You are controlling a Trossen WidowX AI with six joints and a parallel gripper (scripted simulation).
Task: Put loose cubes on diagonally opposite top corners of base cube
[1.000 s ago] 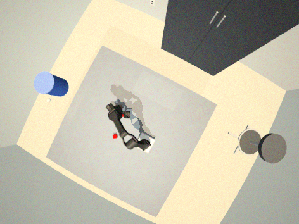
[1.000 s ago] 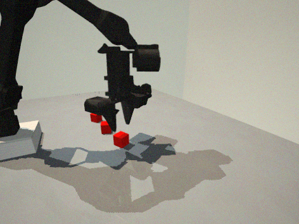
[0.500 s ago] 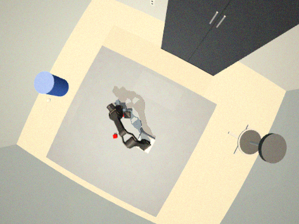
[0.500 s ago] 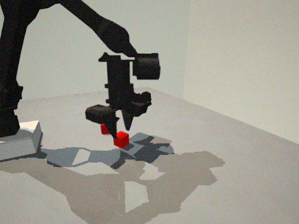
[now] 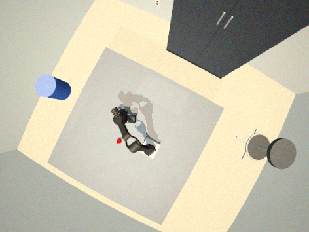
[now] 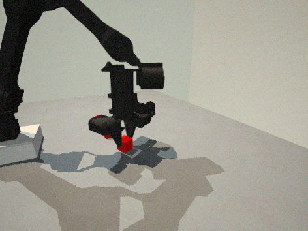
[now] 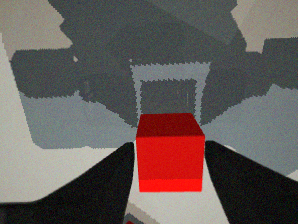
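Right now my gripper tip is 20 mm past the red cube and 100 mm to the right of it.
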